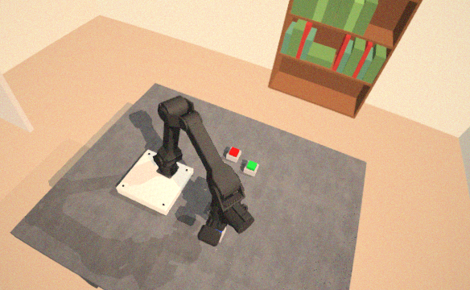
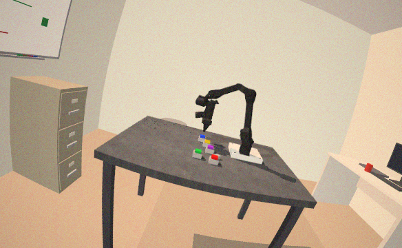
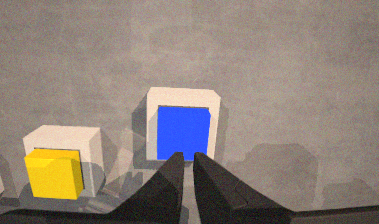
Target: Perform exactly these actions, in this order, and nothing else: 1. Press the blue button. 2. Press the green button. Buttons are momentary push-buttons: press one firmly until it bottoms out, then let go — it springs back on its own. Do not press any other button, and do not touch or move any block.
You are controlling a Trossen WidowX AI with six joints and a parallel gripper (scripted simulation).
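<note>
My gripper tip is now 3 cm above the blue button. From my gripper tip the other things lie so: purple button (18 cm to the left, 6 cm behind, 3 cm below); green button (31 cm to the left, 3 cm below); yellow button (9 cm to the left, 4 cm behind, 3 cm below).
</note>
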